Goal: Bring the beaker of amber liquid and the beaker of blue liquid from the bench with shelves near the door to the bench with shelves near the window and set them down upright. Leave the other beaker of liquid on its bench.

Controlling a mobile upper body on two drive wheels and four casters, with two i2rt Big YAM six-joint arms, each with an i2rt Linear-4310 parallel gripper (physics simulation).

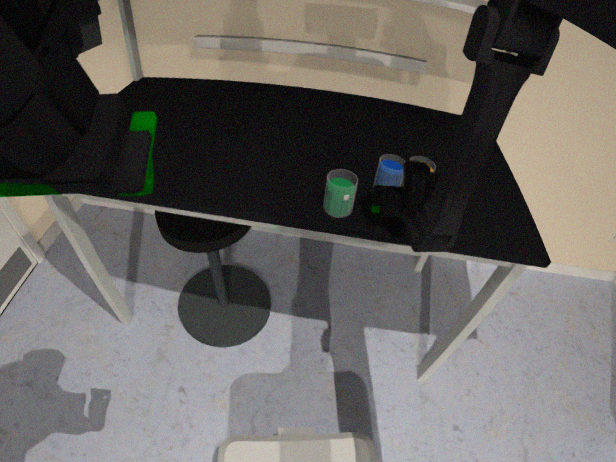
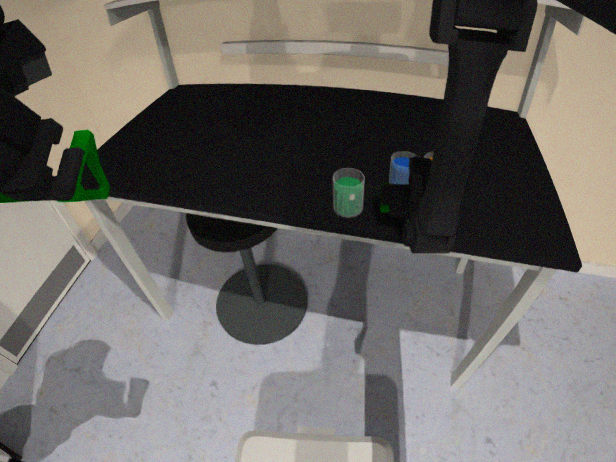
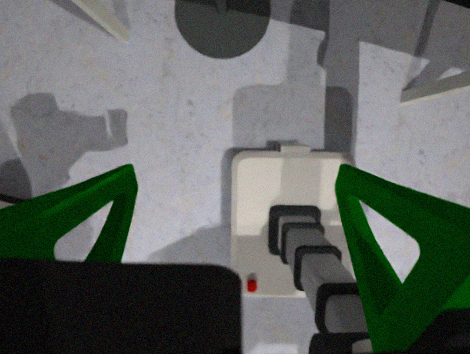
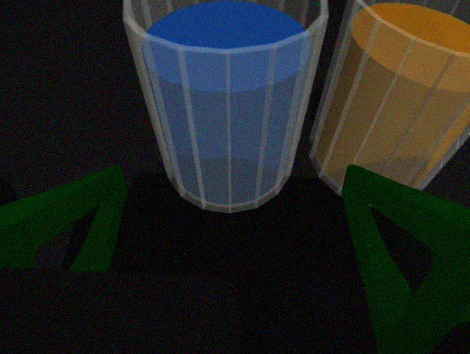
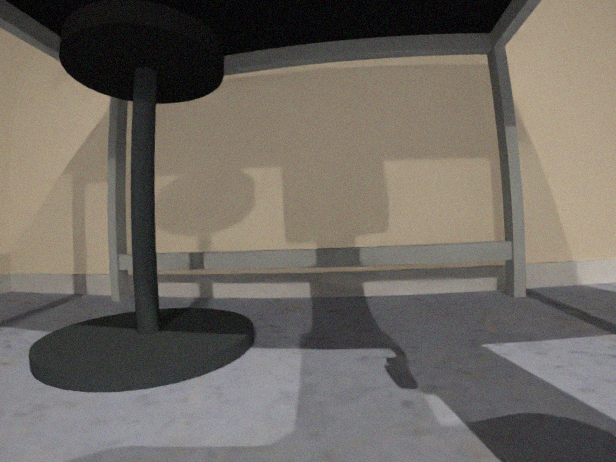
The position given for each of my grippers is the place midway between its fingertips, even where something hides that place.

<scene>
In view: my left gripper [image 1: 105,187], my right gripper [image 4: 234,177], a blue beaker [image 1: 389,172], an amber beaker [image 4: 388,104] and a green beaker [image 2: 347,183].
The blue beaker shows as well in image 4 [image 4: 227,95]. The green beaker is seen too in image 1 [image 1: 341,184]. My left gripper shows as well in image 2 [image 2: 74,193] and in image 3 [image 3: 236,175]. Image 3 misses the blue beaker: it is out of frame. Image 5 does not show the blue beaker: it is out of frame.
</scene>
